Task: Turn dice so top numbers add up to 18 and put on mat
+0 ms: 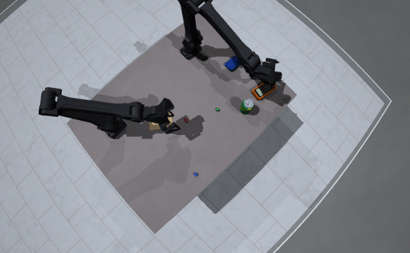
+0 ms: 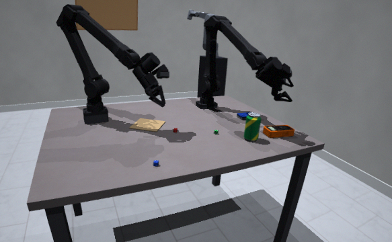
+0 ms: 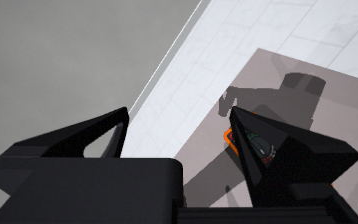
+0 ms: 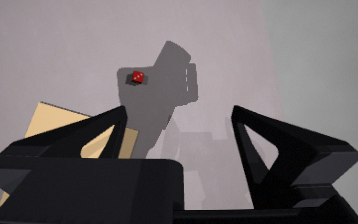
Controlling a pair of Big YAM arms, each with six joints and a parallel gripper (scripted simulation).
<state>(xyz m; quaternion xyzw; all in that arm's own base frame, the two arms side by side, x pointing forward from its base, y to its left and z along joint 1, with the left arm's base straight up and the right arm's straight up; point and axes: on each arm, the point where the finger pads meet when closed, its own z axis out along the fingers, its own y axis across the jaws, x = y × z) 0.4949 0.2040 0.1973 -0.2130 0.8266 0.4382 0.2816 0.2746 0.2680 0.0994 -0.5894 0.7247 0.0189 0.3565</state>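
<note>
My right hand is 13 cm above the red die, 6 cm to the right of it and 1 cm short of it. From my right hand the other things lie so: green die (23 cm to the left, 13 cm below, 10 cm ahead); tan mat (14 cm below, 12 cm behind, 3 cm to the right); blue die (25 cm ahead, 14 cm to the right, 13 cm below).
</note>
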